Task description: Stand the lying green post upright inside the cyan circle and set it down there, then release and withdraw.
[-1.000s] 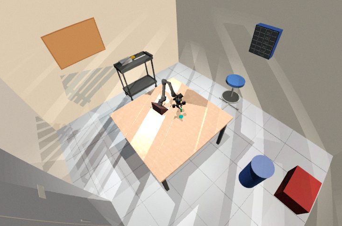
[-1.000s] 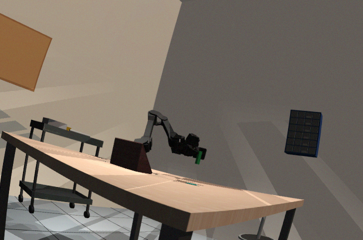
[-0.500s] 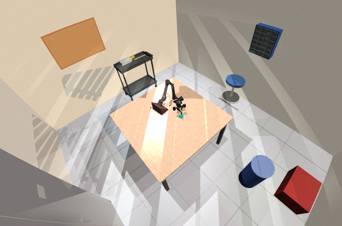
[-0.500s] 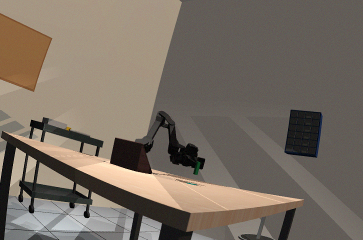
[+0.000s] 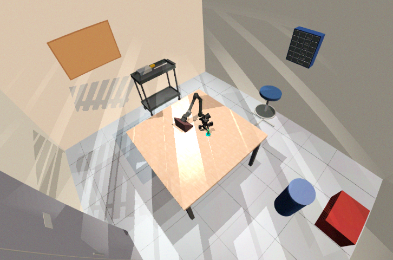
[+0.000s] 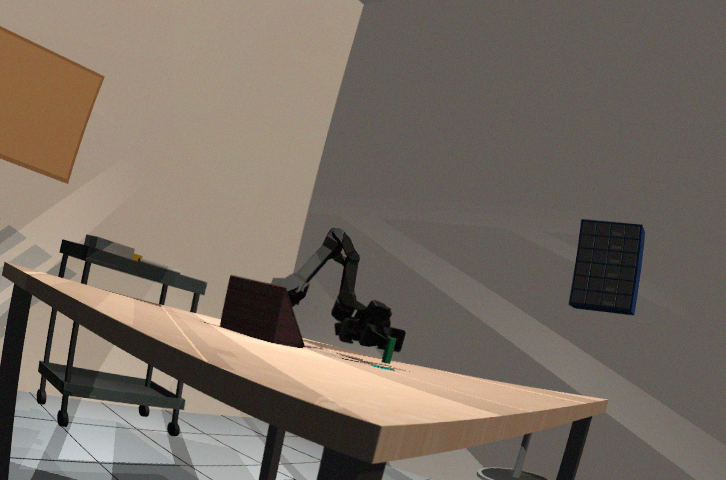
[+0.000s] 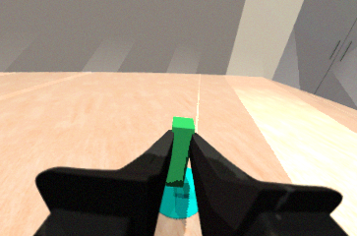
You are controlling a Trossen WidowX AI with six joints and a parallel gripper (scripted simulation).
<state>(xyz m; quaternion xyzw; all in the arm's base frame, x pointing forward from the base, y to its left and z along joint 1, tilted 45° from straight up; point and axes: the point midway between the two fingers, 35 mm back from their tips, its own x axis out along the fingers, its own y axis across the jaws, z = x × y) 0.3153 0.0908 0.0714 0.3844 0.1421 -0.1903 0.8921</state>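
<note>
Now: gripper tip 20 mm above the green post. The rest, counted from my gripper tip: cyan circle (70 mm below).
</note>
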